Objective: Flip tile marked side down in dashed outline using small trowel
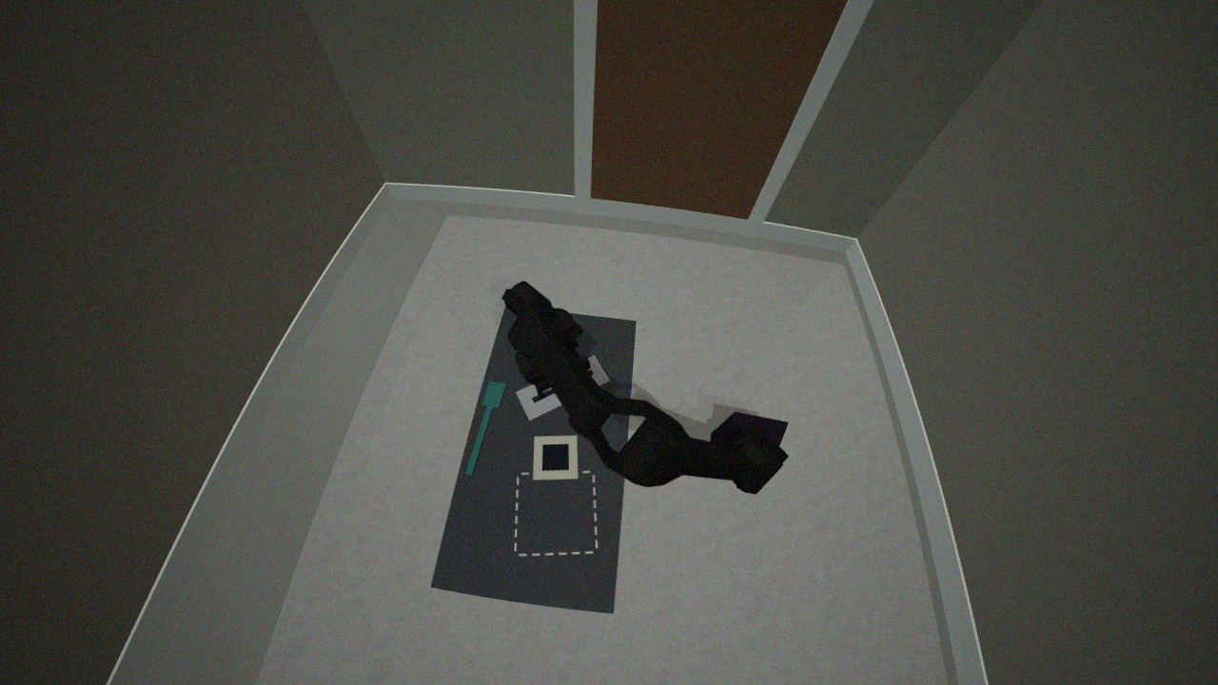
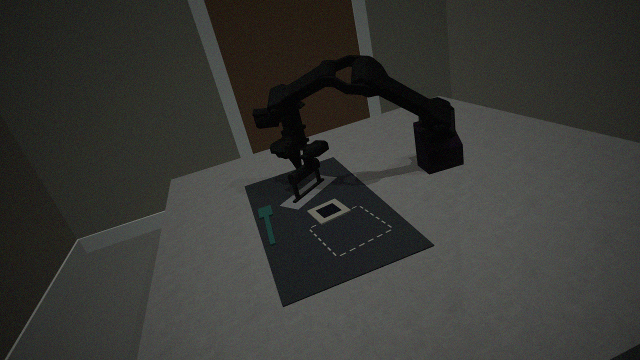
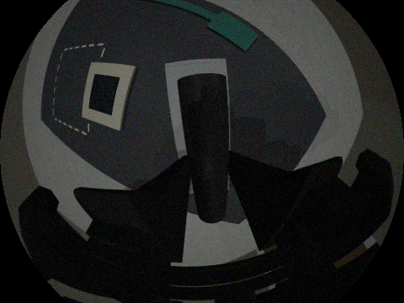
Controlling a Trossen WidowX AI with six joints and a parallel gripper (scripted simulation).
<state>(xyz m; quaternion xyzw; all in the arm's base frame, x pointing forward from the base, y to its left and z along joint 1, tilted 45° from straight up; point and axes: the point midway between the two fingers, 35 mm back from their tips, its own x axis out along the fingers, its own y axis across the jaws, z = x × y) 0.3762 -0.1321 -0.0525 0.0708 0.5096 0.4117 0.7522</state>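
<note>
My gripper tip is now 20 mm short of the dark mat, 120 mm to the right of it and 80 mm above it. Round my gripper tip: green trowel (160 mm ahead, 90 mm to the left, 60 mm below); then tile (160 mm to the left, 60 mm below).
</note>
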